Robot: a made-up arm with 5 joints. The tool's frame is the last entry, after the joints.
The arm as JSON. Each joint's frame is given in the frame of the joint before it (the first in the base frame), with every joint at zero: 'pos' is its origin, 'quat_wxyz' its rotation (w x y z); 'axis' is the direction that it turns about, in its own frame. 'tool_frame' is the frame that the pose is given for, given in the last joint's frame.
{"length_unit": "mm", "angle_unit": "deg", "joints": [
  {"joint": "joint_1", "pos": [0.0, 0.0, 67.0], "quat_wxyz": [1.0, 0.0, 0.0, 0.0], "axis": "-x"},
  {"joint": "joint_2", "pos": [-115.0, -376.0, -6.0], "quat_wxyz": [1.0, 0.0, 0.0, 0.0], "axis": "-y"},
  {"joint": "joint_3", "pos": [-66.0, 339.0, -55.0], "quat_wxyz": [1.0, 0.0, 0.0, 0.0], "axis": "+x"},
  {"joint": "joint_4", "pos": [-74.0, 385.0, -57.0], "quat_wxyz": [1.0, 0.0, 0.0, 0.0], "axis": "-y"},
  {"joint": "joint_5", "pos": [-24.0, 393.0, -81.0], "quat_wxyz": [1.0, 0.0, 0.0, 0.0], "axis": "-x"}
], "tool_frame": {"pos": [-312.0, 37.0, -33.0], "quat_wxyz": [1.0, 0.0, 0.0, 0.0]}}
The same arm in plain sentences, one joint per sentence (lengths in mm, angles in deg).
The arm has five revolute joints in a row. What follows holds with every joint at zero, and every direction is one of the base frame's. The first joint lies 67.0 mm along +z from the base frame's origin and turns about -x. The second joint lies 115.0 mm along -x and 376.0 mm along -y and 6.0 mm along -z from the first joint and turns about -y. The third joint lies 66.0 mm along -x and 339.0 mm along +y and 55.0 mm along -z from the second joint and turns about +x. The fourth joint lies 74.0 mm along -x and 385.0 mm along +y and 57.0 mm along -z from the third joint and turns about -y. The fifth joint lies 24.0 mm along -x and 393.0 mm along +y and 81.0 mm along -z from the fourth joint and turns about -x. The tool frame, which is the frame that the pose is given for, lies 312.0 mm along -x and 37.0 mm along +y and 33.0 mm along -z from the fifth joint; its axes are parallel to the base frame's.
